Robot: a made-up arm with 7 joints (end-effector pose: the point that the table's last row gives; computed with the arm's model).
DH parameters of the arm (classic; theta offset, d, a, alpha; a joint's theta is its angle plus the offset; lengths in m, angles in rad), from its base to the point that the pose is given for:
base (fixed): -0.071 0 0 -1.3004
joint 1: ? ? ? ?
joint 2: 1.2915 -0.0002 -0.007 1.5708
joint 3: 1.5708 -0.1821 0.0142 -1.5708
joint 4: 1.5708 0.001 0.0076 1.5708
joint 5: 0 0.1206 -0.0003 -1.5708
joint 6: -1.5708 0 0.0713 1.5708
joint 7: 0 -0.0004 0 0
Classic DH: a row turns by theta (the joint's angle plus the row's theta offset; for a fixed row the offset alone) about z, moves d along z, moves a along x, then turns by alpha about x.
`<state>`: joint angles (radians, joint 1 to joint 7).
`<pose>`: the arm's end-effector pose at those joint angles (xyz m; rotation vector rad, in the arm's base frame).
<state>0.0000 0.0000 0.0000 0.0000 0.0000 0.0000 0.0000</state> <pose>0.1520 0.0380 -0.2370 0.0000 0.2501 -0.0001</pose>
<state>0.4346 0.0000 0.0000 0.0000 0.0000 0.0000 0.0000</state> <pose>0.0376 0.0569 -0.2758 0.0152 0.6675 0.1201</pose>
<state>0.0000 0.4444 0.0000 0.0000 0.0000 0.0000 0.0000</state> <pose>0.1574 0.1188 -0.2158 0.4421 0.2459 -0.0557</pose>
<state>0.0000 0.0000 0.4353 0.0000 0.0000 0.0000 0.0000</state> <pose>0.1330 0.1248 -0.2321 0.0544 0.2461 0.4329</pose>
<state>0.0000 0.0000 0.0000 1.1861 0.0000 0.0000 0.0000</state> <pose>-0.0139 0.0380 -0.3733 0.0001 1.4362 -0.0001</pose>
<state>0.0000 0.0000 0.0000 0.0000 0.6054 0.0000 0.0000</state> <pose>0.1520 0.0380 -0.2370 0.6022 0.2423 -0.0758</pose>
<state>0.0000 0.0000 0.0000 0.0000 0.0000 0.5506 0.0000</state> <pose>0.1324 0.0380 -0.2704 0.0001 0.8007 -0.0001</pose>
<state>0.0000 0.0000 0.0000 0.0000 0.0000 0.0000 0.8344</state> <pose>0.1520 0.0380 -0.2370 0.1043 0.2353 0.8298</pose>
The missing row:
joint 1: -1.3111 0.0282 -0.0104 -1.5708
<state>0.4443 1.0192 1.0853 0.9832 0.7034 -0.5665 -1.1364</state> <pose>-0.0217 0.3676 -0.0896 0.7297 1.5272 -0.3463</pose>
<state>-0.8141 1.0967 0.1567 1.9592 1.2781 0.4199 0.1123</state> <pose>0.0825 0.3456 -0.1470 1.5312 1.9030 0.5084</pose>
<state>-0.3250 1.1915 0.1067 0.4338 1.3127 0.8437 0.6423</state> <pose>0.1795 0.2956 -0.0254 2.6038 0.0359 1.4288</pose>
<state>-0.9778 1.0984 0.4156 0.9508 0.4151 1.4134 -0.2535</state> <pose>0.1690 0.3172 -0.0551 -0.0058 1.2786 1.0913</pose>
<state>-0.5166 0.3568 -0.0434 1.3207 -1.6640 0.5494 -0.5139</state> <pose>0.1535 0.1052 -0.3257 -1.5975 0.7024 0.1996</pose>
